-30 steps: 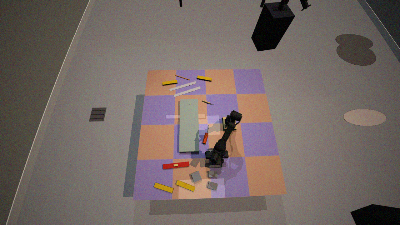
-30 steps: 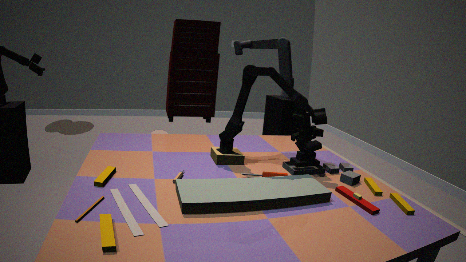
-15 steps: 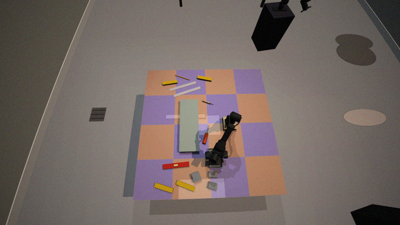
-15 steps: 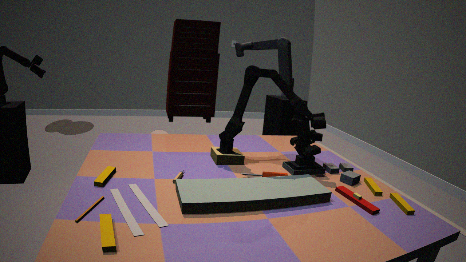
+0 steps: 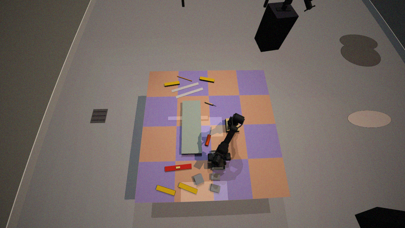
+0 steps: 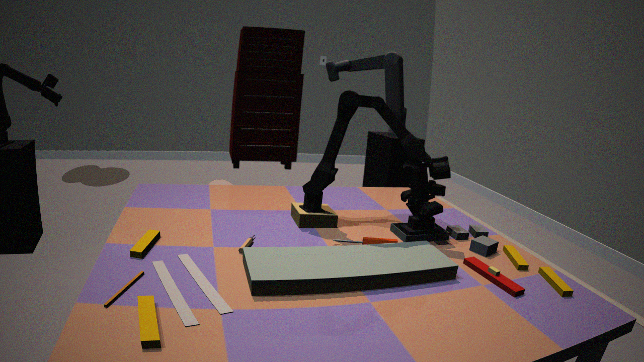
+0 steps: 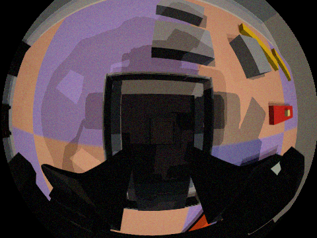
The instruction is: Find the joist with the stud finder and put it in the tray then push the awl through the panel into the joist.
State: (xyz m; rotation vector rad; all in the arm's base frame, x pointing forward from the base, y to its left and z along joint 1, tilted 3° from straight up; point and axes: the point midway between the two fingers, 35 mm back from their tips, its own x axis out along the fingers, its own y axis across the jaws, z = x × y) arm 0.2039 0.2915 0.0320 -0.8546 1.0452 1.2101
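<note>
Now: gripper tip 20 mm below the stud finder and 10 mm to the right of it. The rest, counted from my gripper tip: awl: 550 mm to the right, 80 mm behind, 20 mm below; then tray: 20 mm below, 10 mm to the right; then red level: 350 mm ahead, 20 mm to the right, 20 mm below.
</note>
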